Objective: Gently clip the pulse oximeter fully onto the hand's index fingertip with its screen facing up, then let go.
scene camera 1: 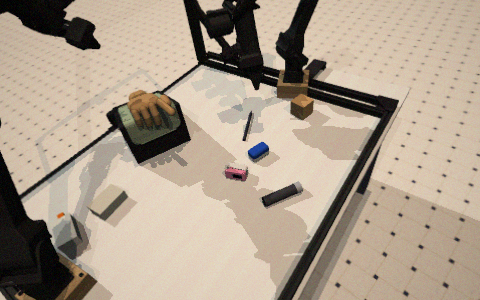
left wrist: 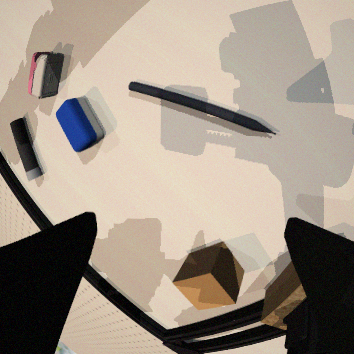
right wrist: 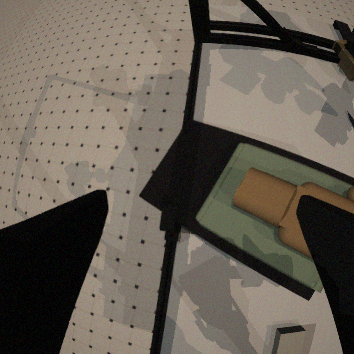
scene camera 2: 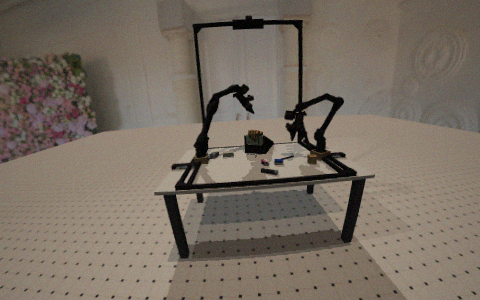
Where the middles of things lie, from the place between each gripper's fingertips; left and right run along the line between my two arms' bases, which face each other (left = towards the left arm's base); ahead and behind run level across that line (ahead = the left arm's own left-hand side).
I see my left gripper 11 cm above the black pen (left wrist: 200, 105) and 5 cm to the left of it. The rest, counted from my left hand: pulse oximeter (left wrist: 45, 66): 22 cm to the right, 10 cm below, 10 cm ahead; then blue eraser (left wrist: 74, 115): 13 cm to the right, 10 cm below, 10 cm ahead; then brown cube (left wrist: 209, 277): 10 cm ahead, 9 cm to the left, 9 cm below.
The grey block (scene camera 1: 112, 197) lies 29 cm below my right hand, 21 cm to the right of it and 20 cm ahead of it. From my right hand the other things lie so: black pen: 31 cm ahead, 30 cm below, 24 cm to the left; then pulse oximeter: 41 cm ahead, 29 cm below, 7 cm to the left; then blue eraser: 41 cm ahead, 29 cm below, 16 cm to the left.
